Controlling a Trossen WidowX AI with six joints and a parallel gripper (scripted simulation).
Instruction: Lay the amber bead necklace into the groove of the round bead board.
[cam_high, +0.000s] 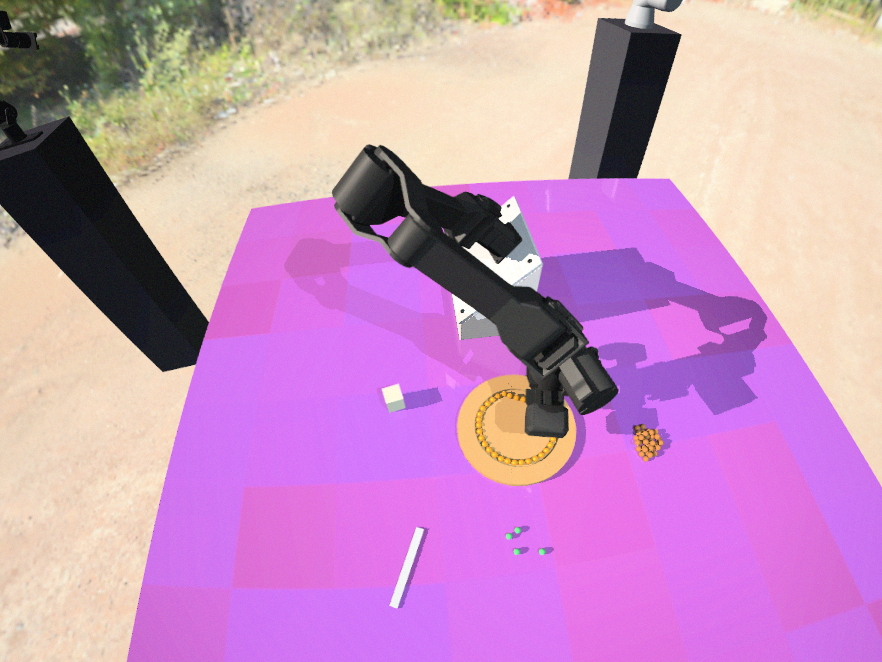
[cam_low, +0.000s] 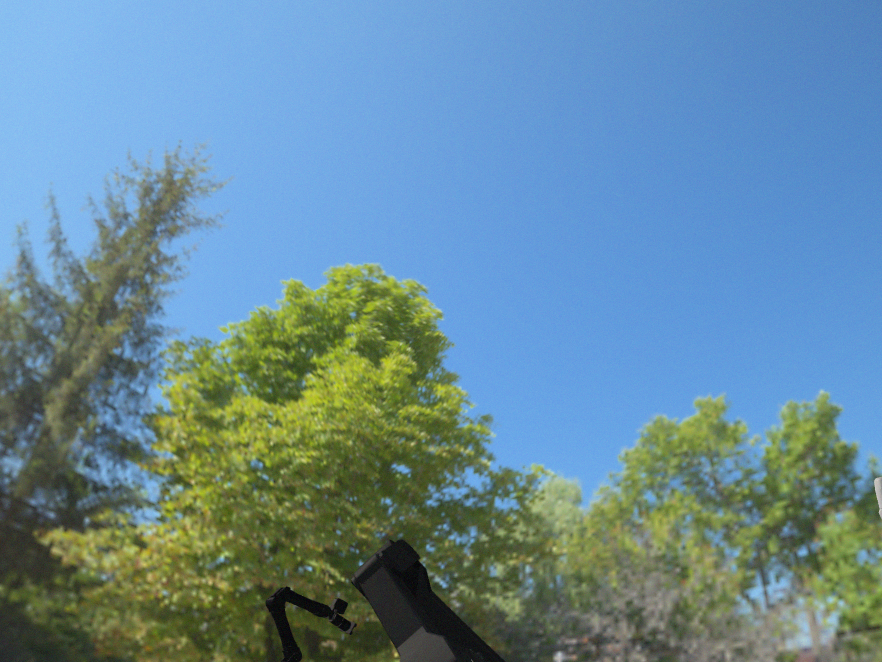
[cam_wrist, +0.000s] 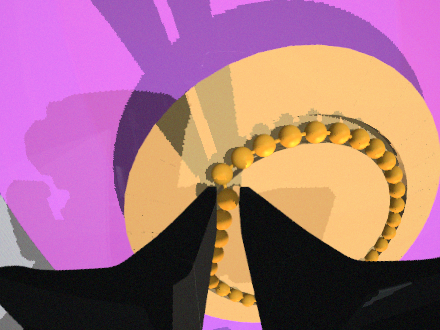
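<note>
Now: gripper tip 30 mm short of the round tan bead board, 50 mm to the left of it and 10 mm above it. Round my gripper tip: small cream cube (70 mm behind, 240 mm to the right); then white bar (200 mm ahead, 270 mm to the right, 10 mm below).
</note>
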